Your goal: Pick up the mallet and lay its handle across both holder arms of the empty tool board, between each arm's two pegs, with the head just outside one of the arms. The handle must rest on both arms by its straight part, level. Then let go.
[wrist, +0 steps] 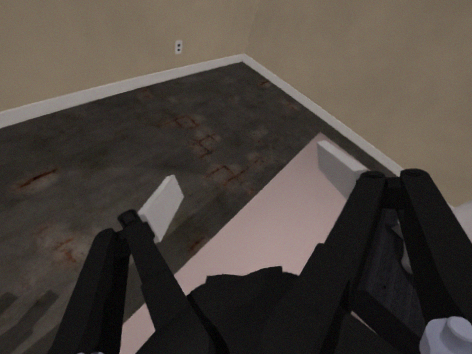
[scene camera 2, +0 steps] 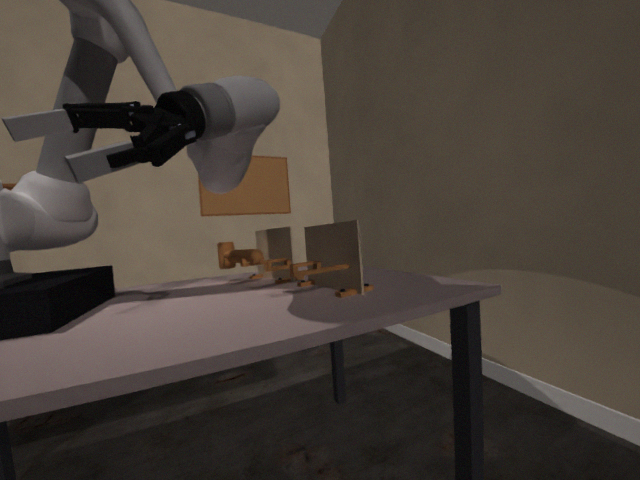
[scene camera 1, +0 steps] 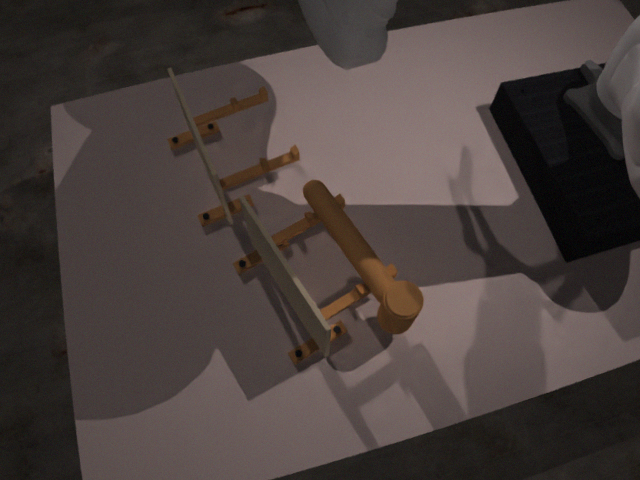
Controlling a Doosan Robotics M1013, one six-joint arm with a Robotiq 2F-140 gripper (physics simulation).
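Note:
The mallet point(scene camera 1: 351, 242) point(scene camera 2: 242, 257) is orange-brown. Its handle lies across both arms of one tool board point(scene camera 1: 289, 279) point(scene camera 2: 280, 250), between each arm's pegs, and looks about level. Its head is just outside the arm at the lower right in scene camera 1. The empty tool board point(scene camera 1: 198, 139) point(scene camera 2: 333, 253) stands beside it, and its two arms point(scene camera 1: 222, 112) point(scene camera 1: 248, 175) carry nothing. My gripper point(scene camera 2: 47, 148) point(wrist: 245, 171) is open and empty, high above the table and well away from the mallet. Its fingers point sideways, away from both boards. The mallet does not show in the wrist view.
Both boards stand on the pale table point(scene camera 1: 129, 310) point(scene camera 2: 180, 330) point(wrist: 270, 225). The arm's black base block point(scene camera 1: 547, 170) point(scene camera 2: 77, 299) is on the table, to the right in scene camera 1. The two boards' panels stand close together at their neighbouring ends. Walls surround the table.

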